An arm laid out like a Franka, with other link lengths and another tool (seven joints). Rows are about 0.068 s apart.
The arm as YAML. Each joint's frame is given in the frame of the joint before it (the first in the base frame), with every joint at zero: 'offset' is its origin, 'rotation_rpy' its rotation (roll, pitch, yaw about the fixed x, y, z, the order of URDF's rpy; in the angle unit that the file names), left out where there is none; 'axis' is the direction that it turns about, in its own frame. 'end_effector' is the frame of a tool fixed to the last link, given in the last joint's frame.
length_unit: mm
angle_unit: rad
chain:
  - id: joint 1
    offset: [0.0, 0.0, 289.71]
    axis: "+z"
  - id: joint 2
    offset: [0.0, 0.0, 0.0]
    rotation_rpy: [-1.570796, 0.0, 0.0]
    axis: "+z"
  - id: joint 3
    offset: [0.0, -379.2, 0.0]
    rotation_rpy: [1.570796, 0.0, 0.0]
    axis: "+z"
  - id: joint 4
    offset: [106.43, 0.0, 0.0]
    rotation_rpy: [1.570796, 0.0, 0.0]
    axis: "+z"
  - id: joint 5
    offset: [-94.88, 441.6, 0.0]
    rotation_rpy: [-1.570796, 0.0, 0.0]
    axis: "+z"
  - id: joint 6
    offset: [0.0, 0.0, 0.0]
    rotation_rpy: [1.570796, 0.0, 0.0]
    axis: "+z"
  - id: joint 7
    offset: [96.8, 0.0, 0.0]
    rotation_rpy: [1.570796, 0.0, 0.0]
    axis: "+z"
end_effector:
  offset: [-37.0, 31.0, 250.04]
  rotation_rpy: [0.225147, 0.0, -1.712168]
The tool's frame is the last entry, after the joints.
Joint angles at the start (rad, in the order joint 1, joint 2, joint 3, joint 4, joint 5, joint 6, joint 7):
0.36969, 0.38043, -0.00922, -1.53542, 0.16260, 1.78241, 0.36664
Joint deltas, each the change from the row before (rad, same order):
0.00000, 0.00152, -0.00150, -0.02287, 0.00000, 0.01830, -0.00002
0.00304, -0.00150, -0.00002, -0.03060, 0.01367, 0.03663, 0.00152
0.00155, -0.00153, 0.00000, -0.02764, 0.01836, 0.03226, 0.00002
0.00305, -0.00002, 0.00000, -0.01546, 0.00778, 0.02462, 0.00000
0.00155, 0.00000, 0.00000, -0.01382, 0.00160, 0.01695, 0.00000
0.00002, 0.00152, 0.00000, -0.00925, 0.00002, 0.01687, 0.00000
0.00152, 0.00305, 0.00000, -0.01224, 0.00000, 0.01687, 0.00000
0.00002, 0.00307, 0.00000, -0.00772, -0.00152, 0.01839, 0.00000
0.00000, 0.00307, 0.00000, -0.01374, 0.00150, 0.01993, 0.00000
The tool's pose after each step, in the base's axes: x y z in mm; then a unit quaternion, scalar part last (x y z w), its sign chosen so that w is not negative. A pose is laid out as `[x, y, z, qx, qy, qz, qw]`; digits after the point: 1 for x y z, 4 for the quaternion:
[649.5, 267.8, 276.6, -0.6571, -0.7255, 0.1076, 0.1744]
[647.2, 271.8, 264.4, -0.6595, -0.7233, 0.1015, 0.1778]
[644.6, 275.6, 253.7, -0.6622, -0.7203, 0.0948, 0.1834]
[644.2, 278.9, 247.2, -0.6634, -0.7198, 0.0895, 0.1839]
[643.2, 279.5, 241.2, -0.6642, -0.7193, 0.0881, 0.1834]
[644.1, 279.4, 236.2, -0.6655, -0.7189, 0.0856, 0.1816]
[643.5, 279.8, 228.8, -0.6662, -0.7185, 0.0853, 0.1807]
[645.2, 279.6, 223.5, -0.6675, -0.7183, 0.0825, 0.1779]
[644.9, 279.1, 215.5, -0.6691, -0.7172, 0.0811, 0.1772]

